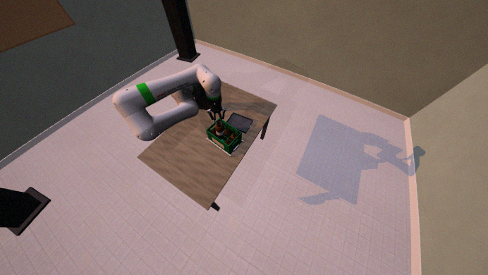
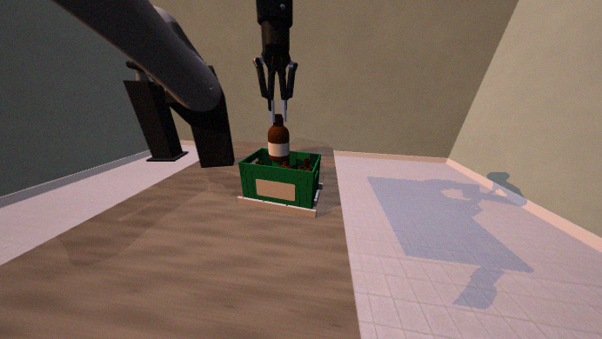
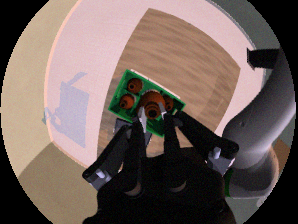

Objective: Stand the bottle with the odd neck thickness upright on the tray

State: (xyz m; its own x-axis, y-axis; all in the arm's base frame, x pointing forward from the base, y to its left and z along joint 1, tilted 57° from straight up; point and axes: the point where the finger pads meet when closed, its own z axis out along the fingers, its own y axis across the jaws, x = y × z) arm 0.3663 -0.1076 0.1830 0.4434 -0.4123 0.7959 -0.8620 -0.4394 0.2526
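My hand is 9 cm above the brown bottle. Round my hand: dark tray: 6 cm ahead, 31 cm to the left, 34 cm below; then green crate: 1 cm ahead, 4 cm to the left, 27 cm below.
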